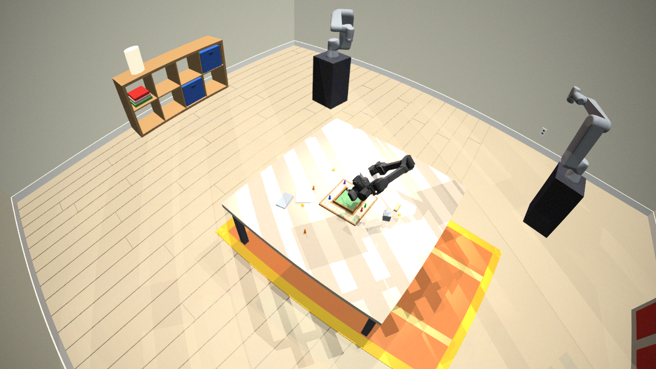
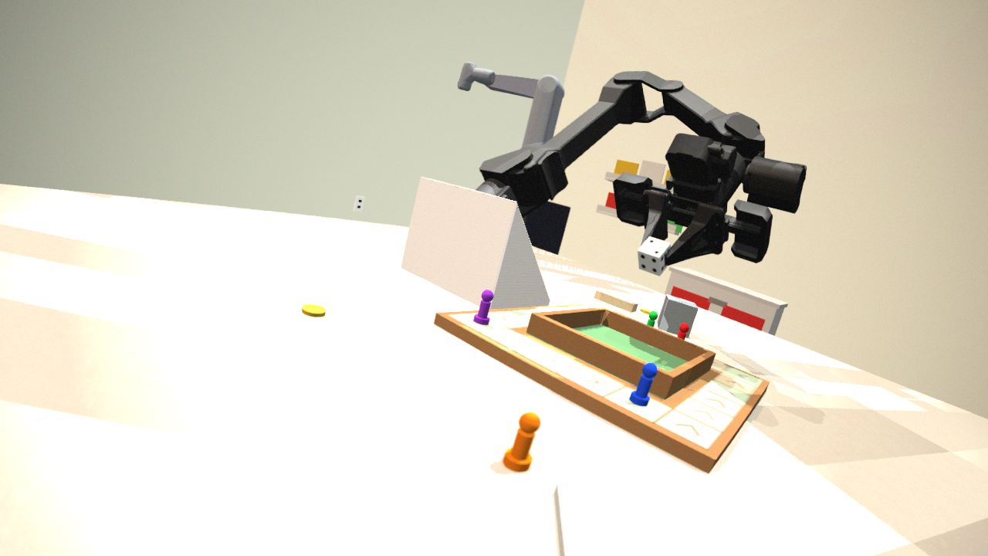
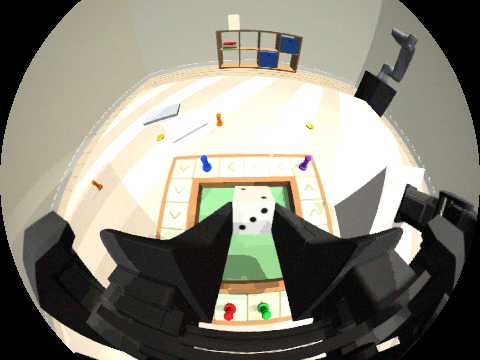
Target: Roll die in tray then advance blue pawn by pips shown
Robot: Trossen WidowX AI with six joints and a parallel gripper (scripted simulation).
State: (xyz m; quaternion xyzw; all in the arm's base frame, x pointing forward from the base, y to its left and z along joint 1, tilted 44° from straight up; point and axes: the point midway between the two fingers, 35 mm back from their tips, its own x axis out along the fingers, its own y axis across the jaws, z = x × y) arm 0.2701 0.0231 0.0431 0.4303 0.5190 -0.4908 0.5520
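My gripper tip is 2 cm above the white die. Also, from my gripper tip: green pawn (3 cm behind, 11 cm to the left, 9 cm below); then red pawn (1 cm ahead, 12 cm to the left, 9 cm below); then blue pawn (8 cm ahead, 10 cm to the right, 9 cm below).
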